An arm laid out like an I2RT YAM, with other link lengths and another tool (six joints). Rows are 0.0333 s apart.
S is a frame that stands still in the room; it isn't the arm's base.
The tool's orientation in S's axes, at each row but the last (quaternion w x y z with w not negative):
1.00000 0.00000 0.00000 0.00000
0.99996 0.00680 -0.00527 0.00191
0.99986 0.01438 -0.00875 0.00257
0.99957 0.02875 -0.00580 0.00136
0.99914 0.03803 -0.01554 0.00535
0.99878 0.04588 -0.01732 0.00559
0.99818 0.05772 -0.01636 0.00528
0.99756 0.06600 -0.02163 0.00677
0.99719 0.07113 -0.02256 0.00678
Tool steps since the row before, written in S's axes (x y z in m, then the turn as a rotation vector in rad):
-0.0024 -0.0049 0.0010 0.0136 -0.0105 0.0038
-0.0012 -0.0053 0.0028 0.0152 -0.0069 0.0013
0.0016 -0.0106 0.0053 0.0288 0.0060 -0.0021
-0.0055 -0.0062 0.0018 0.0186 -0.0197 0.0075
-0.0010 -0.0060 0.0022 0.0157 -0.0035 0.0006
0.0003 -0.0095 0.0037 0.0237 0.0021 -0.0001
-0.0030 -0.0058 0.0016 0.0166 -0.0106 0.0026
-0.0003 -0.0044 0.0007 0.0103 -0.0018 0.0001
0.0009 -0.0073 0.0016 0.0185 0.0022 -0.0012
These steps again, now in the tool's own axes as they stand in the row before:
-0.0024 -0.0049 0.0010 0.0136 -0.0105 0.0038
-0.0012 -0.0053 0.0029 0.0152 -0.0069 0.0012
0.0016 -0.0105 0.0056 0.0288 0.0058 -0.0028
-0.0055 -0.0061 0.0022 0.0186 -0.0193 0.0084
-0.0010 -0.0058 0.0027 0.0157 -0.0036 0.0004
0.0003 -0.0091 0.0045 0.0237 0.0018 -0.0011
-0.0030 -0.0055 0.0024 0.0166 -0.0104 0.0033
-0.0003 -0.0043 0.0013 0.0103 -0.0019 -0.0001
0.0009 -0.0070 0.0026 0.0184 0.0017 -0.0023

